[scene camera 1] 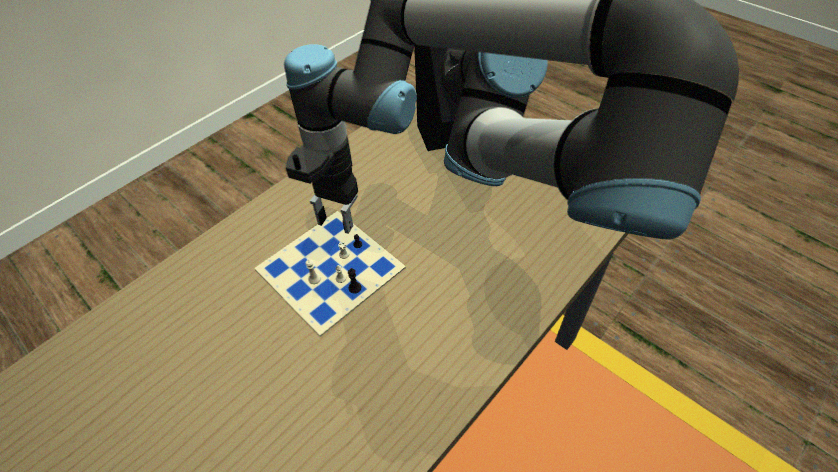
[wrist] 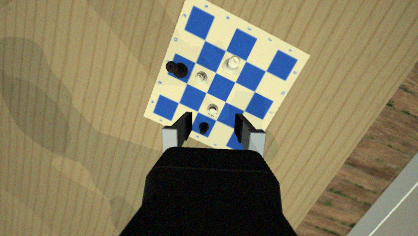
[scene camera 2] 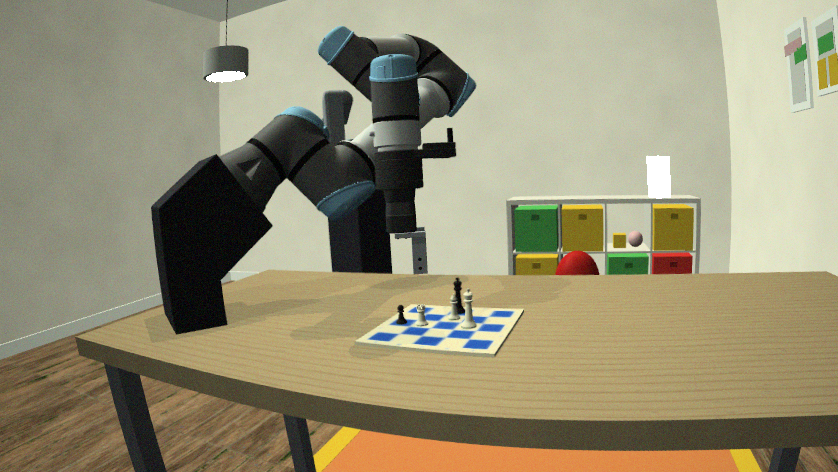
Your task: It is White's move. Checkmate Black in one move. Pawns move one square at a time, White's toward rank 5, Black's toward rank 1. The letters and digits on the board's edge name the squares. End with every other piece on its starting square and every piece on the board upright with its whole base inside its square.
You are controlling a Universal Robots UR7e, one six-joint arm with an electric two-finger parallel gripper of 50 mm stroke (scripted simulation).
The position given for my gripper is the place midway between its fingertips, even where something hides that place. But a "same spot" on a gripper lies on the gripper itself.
My gripper shows in scene camera 1 [335, 225], in the wrist view and in scene camera 2. A blue-and-cream chessboard shows in scene camera 1, in the wrist view [269, 66] and in scene camera 2. The same spot on the blue-and-cream chessboard: [scene camera 1: 322, 305] is [scene camera 2: 494, 316]. The same spot on my gripper: [scene camera 2: 419, 253] is [wrist: 242, 130].
